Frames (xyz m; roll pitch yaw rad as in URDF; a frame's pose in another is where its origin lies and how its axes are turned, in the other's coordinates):
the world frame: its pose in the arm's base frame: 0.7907 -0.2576 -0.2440 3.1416 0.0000 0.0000
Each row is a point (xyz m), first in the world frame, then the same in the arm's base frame.
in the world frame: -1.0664 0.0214 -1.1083
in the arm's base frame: -0.2757 -0.2790 0.8643
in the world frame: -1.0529 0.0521 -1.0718
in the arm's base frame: -0.2622 -0.3097 0.8278
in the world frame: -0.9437 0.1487 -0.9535
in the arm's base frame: -0.1530 -0.4063 0.7095
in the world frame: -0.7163 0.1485 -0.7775
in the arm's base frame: 0.0744 -0.4061 0.5335
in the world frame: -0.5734 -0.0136 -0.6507
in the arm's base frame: 0.2173 -0.2440 0.4067
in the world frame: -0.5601 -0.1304 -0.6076
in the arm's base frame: 0.2306 -0.1272 0.3636
